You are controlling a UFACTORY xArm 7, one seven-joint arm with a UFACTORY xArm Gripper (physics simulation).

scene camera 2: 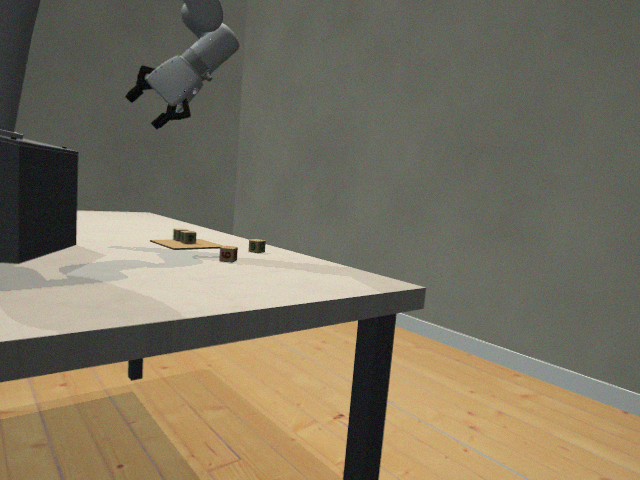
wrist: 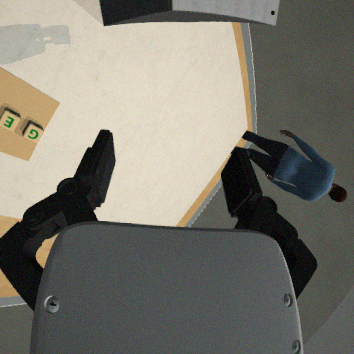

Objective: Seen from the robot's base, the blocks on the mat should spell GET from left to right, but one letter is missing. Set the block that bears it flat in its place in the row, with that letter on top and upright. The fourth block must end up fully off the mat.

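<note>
The G block [wrist: 33, 131] [scene camera 2: 177, 235] and the E block [wrist: 9, 119] [scene camera 2: 188, 237] stand side by side on the tan mat [wrist: 42, 106] [scene camera 2: 206, 244], their green letters on top in the wrist view. A loose block with a red mark on its side [scene camera 2: 228, 254] stands on the table by the mat's near corner. Another loose block with a green mark on its side [scene camera 2: 256, 245] stands farther right, off the mat. Their top letters cannot be read. My gripper [scene camera 2: 145, 110] [wrist: 172, 152] is open and empty, high above the table, off to the side of the blocks.
The pale table [scene camera 2: 258, 289] [wrist: 165, 90] carries the mat and blocks. The dark robot base [scene camera 2: 43, 201] stands at the left in the scene view. A person in a blue top [wrist: 305, 173] is beyond the table edge in the wrist view.
</note>
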